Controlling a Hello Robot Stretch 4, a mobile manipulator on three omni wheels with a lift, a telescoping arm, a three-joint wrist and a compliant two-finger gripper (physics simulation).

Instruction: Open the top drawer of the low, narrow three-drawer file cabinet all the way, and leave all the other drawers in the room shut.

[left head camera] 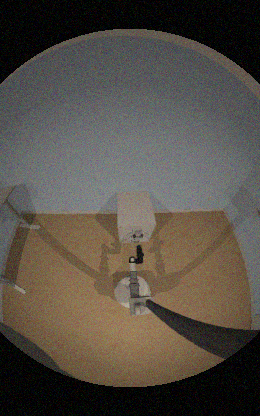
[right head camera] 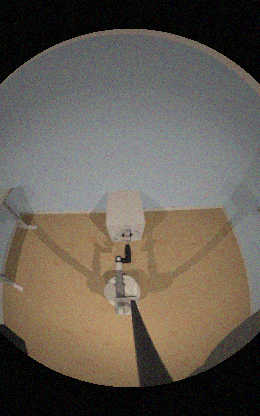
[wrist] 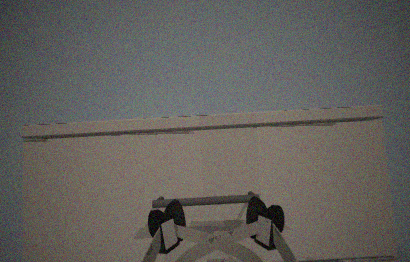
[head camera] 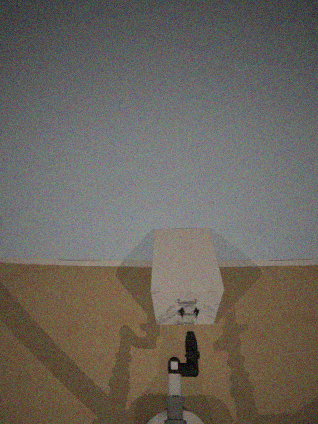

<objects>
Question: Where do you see a drawer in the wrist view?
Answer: At 331,179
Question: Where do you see a drawer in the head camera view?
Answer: At 161,298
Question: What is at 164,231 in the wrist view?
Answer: My gripper.
</objects>
